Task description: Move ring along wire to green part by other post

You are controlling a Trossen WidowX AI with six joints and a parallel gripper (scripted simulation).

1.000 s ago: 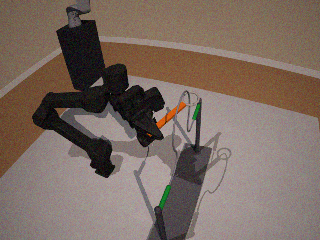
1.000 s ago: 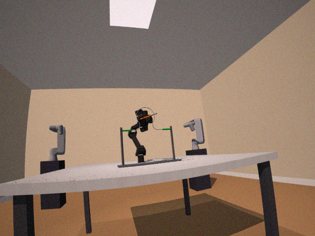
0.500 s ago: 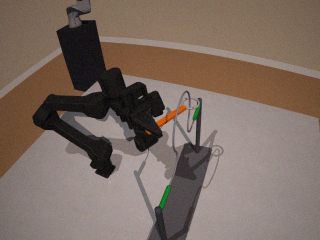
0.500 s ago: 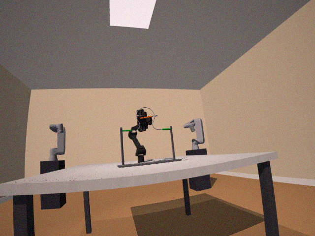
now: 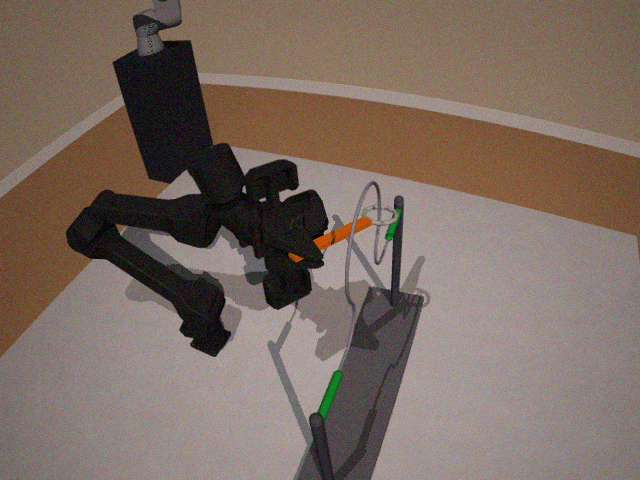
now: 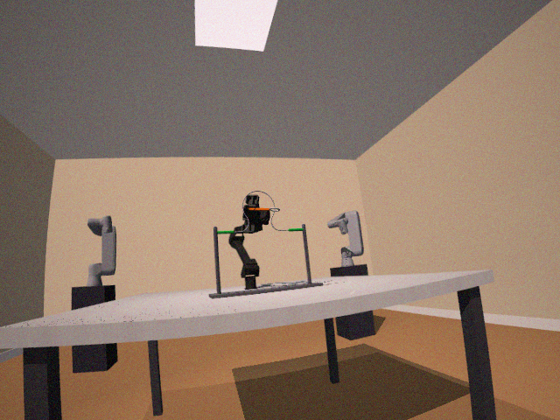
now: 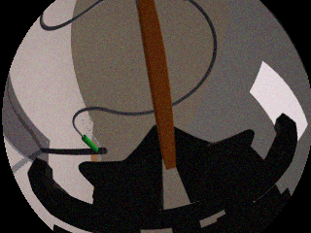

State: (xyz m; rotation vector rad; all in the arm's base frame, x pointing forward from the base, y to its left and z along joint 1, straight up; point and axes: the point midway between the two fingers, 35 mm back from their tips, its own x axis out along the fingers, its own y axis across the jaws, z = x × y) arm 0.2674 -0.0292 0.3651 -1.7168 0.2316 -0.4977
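Right now the ring with orange handle is 90 mm to the left of my gripper tip, 20 mm below it and 10 mm ahead of it.
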